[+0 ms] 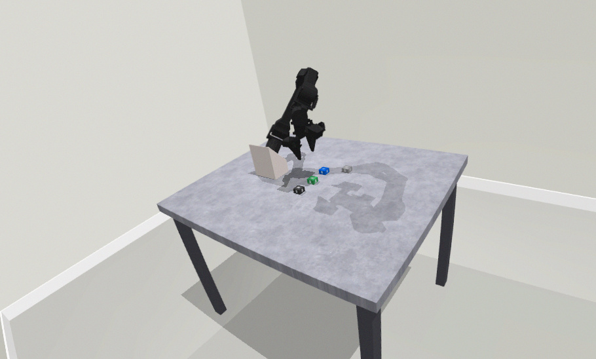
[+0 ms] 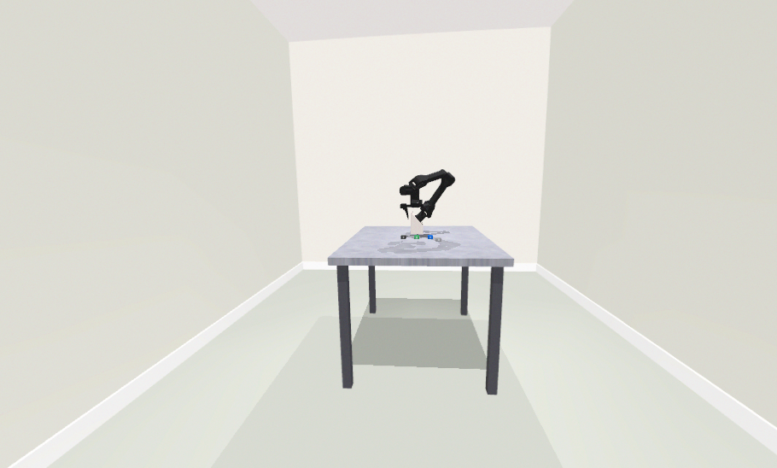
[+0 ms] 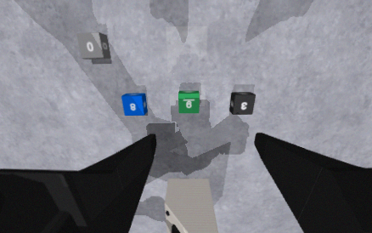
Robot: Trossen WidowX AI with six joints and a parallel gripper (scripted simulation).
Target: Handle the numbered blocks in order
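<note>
The grey block lies 7 cm ahead of my gripper tip, 15 cm to the left of it and 12 cm below it. The rest, counted from my gripper tip: black block 7 cm to the right, 12 cm below; then green block 1 cm to the left, 12 cm below; then blue block 1 cm behind, 10 cm to the left, 12 cm below.
</note>
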